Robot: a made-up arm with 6 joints.
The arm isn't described. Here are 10 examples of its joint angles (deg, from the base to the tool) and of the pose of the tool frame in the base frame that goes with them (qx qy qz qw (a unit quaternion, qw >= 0); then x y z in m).
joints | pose
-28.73 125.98 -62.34 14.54 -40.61 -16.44 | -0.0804 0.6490 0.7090 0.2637 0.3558 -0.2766 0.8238
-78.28 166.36 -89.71 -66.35 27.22 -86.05 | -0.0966 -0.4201 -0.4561 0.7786 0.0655 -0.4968 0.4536
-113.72 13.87 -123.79 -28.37 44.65 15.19 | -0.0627 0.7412 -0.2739 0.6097 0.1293 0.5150 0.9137
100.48 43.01 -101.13 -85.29 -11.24 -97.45 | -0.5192 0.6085 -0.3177 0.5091 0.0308 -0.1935 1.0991
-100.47 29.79 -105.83 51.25 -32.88 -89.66 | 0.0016 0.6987 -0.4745 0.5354 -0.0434 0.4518 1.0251
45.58 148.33 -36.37 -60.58 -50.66 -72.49 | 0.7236 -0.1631 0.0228 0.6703 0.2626 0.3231 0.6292
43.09 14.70 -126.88 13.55 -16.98 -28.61 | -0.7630 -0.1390 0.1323 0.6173 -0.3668 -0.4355 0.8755
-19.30 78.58 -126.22 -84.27 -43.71 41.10 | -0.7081 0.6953 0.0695 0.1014 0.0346 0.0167 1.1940
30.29 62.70 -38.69 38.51 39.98 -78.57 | 0.4463 -0.4459 -0.5279 0.5687 0.0653 -0.0036 0.9388
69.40 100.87 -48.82 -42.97 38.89 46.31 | 0.1594 -0.6502 -0.5725 0.4734 0.1648 0.2269 0.8661
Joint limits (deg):
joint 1: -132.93..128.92
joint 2: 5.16..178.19
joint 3: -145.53..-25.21
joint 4: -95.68..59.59
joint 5: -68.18..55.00
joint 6: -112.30..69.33
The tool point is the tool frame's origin. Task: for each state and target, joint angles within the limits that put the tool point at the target. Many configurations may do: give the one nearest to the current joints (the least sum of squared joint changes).
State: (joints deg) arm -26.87 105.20 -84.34 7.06 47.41 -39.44
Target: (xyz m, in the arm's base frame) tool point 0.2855 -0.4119 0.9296
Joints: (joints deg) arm -49.34 126.96 -117.89 6.70 30.79 -42.92
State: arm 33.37 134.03 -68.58 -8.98 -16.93 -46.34
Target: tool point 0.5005 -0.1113 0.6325
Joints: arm -8.11 146.41 -65.84 -3.56 -15.09 -44.95
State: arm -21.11 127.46 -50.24 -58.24 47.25 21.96
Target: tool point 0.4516 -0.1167 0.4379
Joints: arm -6.93 168.63 -77.10 -61.15 37.99 18.52
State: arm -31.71 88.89 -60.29 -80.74 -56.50 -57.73
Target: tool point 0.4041 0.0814 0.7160
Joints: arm 4.16 137.38 -55.53 -82.70 -48.74 -57.81
